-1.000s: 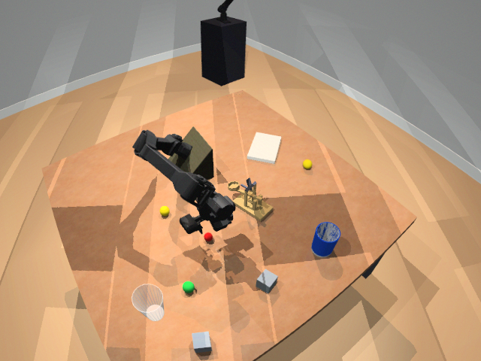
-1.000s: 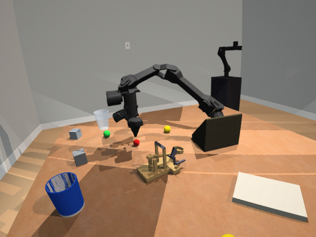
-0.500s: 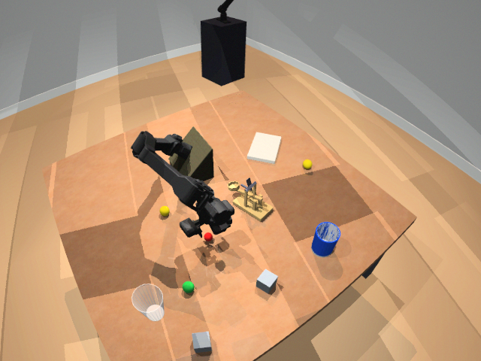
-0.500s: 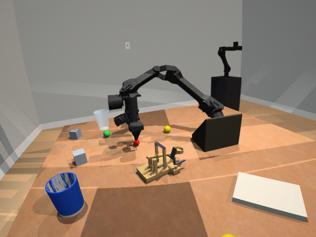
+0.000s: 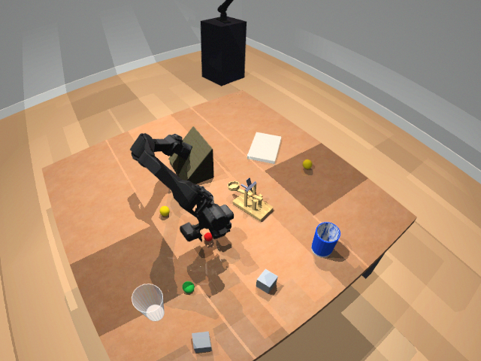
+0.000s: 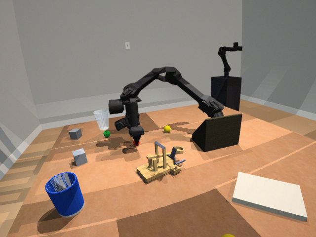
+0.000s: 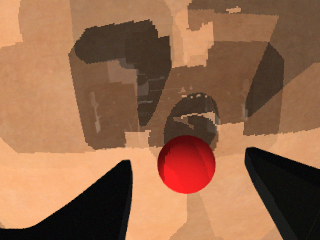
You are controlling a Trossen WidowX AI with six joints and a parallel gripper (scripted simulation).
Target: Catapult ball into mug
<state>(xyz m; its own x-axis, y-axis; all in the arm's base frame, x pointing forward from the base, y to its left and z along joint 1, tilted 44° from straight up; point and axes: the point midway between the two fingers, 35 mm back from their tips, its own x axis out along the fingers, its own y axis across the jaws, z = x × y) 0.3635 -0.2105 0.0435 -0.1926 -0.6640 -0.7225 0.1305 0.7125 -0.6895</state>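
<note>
The red ball lies right at my gripper tip. From my gripper tip the other things lie so: wooden catapult (24 cm to the left, 5 cm behind, 3 cm above); then white cup (32 cm to the right, 11 cm ahead, 1 cm above); then green ball (18 cm to the right, 11 cm ahead).
</note>
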